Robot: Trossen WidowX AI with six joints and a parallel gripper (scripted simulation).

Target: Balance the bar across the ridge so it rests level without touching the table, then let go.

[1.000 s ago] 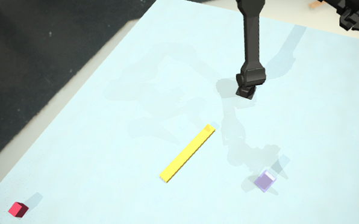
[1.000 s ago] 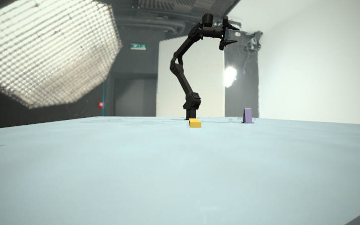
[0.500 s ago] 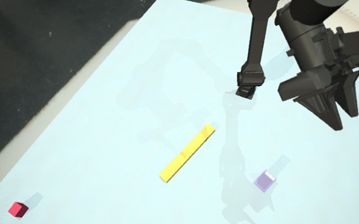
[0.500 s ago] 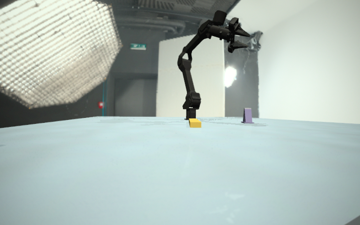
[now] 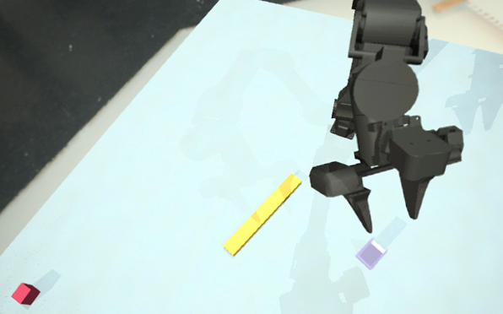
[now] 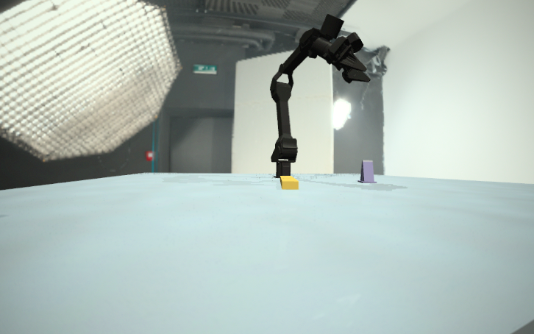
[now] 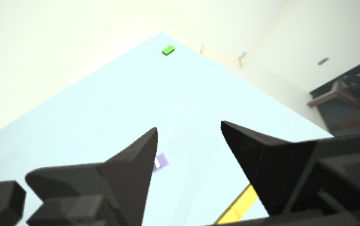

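My gripper tip is now 300 mm above the yellow bar, 230 mm to the left of it and 30 mm past it. Also, from my gripper tip: red cube: 640 mm to the right, 390 mm ahead, 290 mm below.
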